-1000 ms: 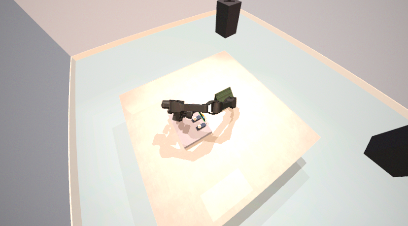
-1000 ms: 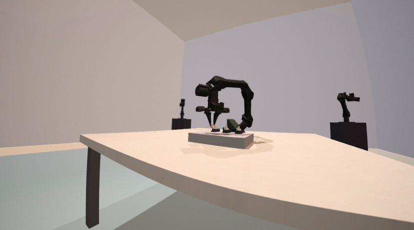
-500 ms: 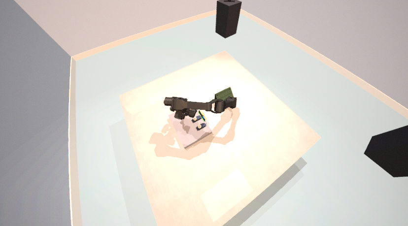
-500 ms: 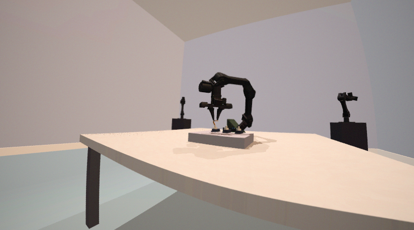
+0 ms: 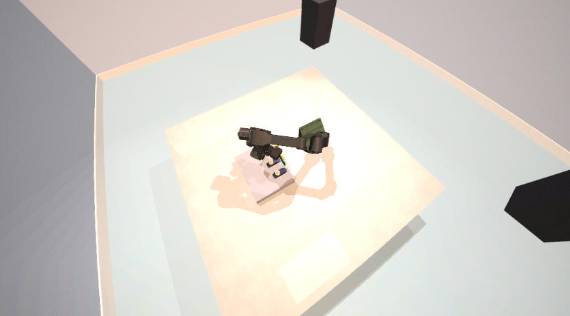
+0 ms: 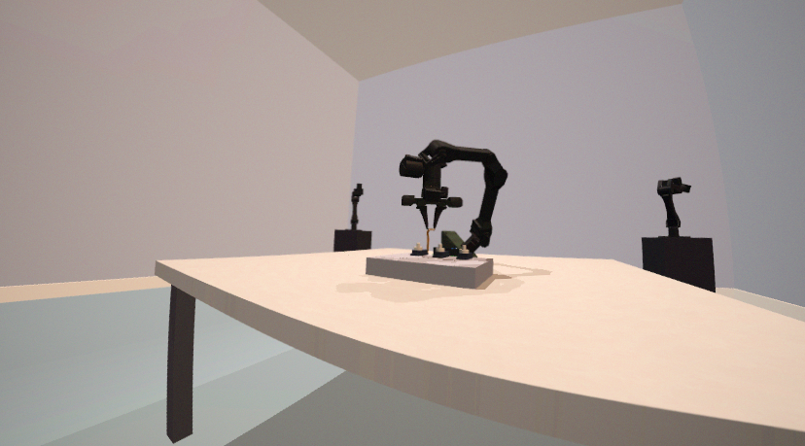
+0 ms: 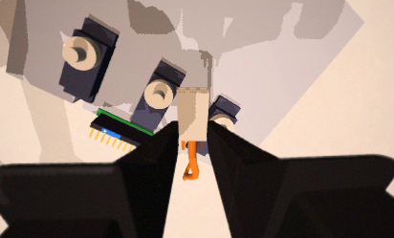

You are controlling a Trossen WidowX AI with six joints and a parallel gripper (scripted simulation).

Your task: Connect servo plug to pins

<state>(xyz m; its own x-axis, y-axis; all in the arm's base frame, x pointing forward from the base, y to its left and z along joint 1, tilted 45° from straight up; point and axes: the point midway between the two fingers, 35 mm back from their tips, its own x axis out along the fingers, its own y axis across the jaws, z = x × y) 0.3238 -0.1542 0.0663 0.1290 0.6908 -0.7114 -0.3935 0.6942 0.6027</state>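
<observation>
Now: the blue band 70 mm behind my gripper tip, 60 mm to the left of it and 60 mm below it. Also, from my gripper tip: grey holder 80 mm ahead, 20 mm to the left, 110 mm below; then white dot 70 mm behind, 70 mm to the left, 60 mm below; then black pin header 70 mm behind, 40 mm to the left, 70 mm below.
</observation>
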